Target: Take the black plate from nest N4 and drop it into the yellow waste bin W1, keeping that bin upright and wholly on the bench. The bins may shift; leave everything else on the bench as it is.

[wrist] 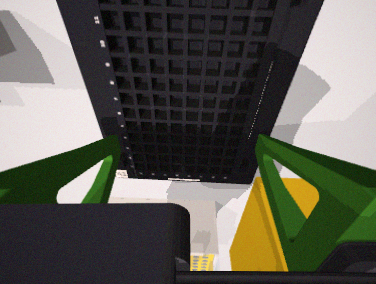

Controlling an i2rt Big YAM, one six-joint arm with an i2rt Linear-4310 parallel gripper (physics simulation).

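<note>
The black plate shows as a dark grid of square wells with row numbers along its left side. It runs from the top edge of the wrist view down to the middle. Its near edge carries a thin pale label seen almost edge-on, too flat to read. The border between plate and nest N4 cannot be told. My gripper is open and empty, with one green fingertip at each side of the plate's near part; whether they touch it cannot be told. The yellow bin shows at the lower right, partly behind the right finger; its label does not show.
A pale beige block lies below the plate's near edge. A yellow piece with grey dots shows at the bottom, partly hidden by the dark gripper body. A dark grey shape shows at the upper left. Shadows fall on the white surface.
</note>
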